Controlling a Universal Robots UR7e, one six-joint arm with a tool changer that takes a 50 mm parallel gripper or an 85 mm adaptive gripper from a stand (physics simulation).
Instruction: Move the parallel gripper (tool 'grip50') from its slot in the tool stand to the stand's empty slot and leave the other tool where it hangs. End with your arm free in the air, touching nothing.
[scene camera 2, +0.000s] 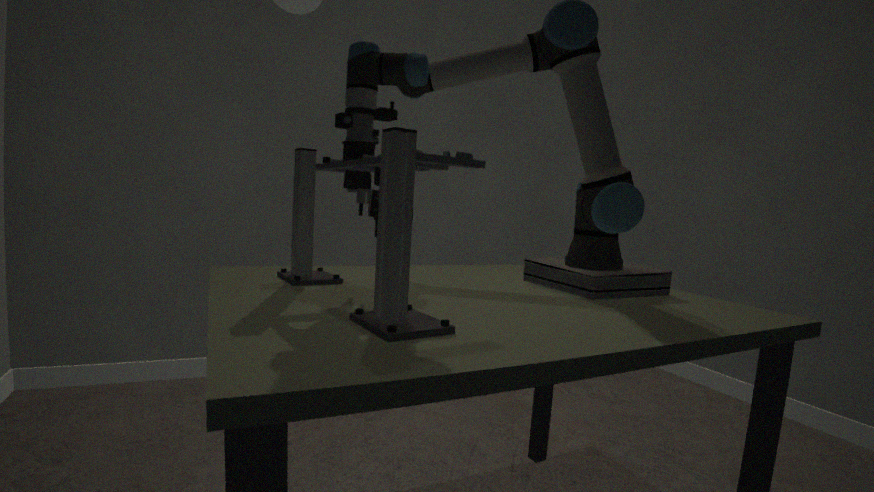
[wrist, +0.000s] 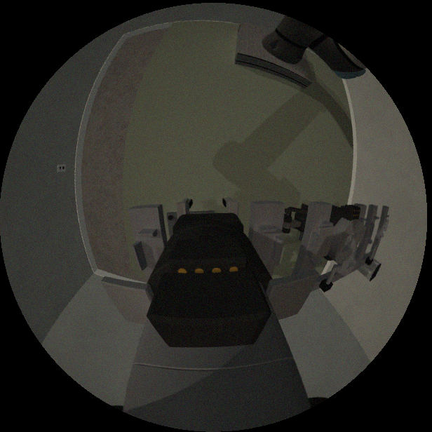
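Pixels of known places: end effector, tool point: (scene camera 2: 359, 135); arm's base, origin of the base link: (scene camera 2: 593, 266).
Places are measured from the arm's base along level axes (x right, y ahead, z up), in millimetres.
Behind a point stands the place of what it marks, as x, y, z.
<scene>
The parallel gripper (scene camera 2: 365, 209) (wrist: 208, 202) is on my arm, upright, with its fingers apart and nothing seen between them. Its dark body is low between two grey fork arms of the tool stand (scene camera 2: 394, 226) {-253, 673, 104} (wrist: 265, 220), at the slot towards the far post. Contact between body and fork is hard to make out in the dark picture. The other tool, the 85 mm adaptive gripper (scene camera 2: 374, 204) (wrist: 296, 218), hangs in the slot beside it, partly hidden behind the near post in the scene view. Farther fork arms show at the right of the wrist view, with no tool seen between them.
The stand's far post (scene camera 2: 303, 213) {203, 729, 102} and its near post rise from bolted foot plates on the table (scene camera 2: 501, 330) {-293, 489, -62}. The arm's base (scene camera 2: 596, 281) {-124, 110, -18} (wrist: 272, 65) stands at the table's other end. My forearm (scene camera 2: 483, 64) {118, 312, 502} passes above the stand's horizontal arms.
</scene>
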